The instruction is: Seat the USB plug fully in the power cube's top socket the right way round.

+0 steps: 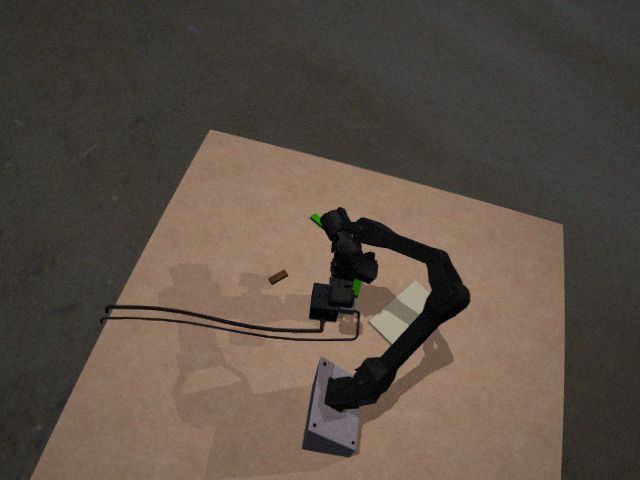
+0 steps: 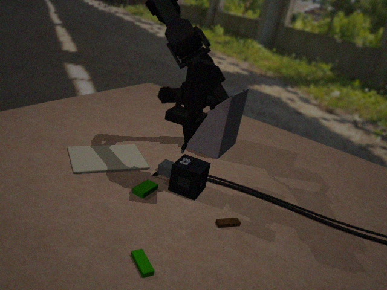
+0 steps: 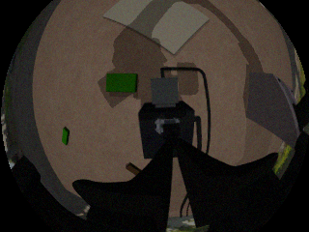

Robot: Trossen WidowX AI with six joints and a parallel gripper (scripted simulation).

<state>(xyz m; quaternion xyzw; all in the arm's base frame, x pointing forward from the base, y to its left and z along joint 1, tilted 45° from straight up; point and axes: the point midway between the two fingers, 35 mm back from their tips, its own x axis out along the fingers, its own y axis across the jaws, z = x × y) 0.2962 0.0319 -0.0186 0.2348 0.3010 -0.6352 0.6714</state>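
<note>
Right now the dark USB plug is 2 cm below my gripper tip. From my gripper tip the other things lie so: brown block (7 cm ahead, 17 cm to the left, 13 cm below); then pale flat card (2 cm ahead, 23 cm to the right, 13 cm below); then USB socket (1 cm to the left, 6 cm below).
</note>
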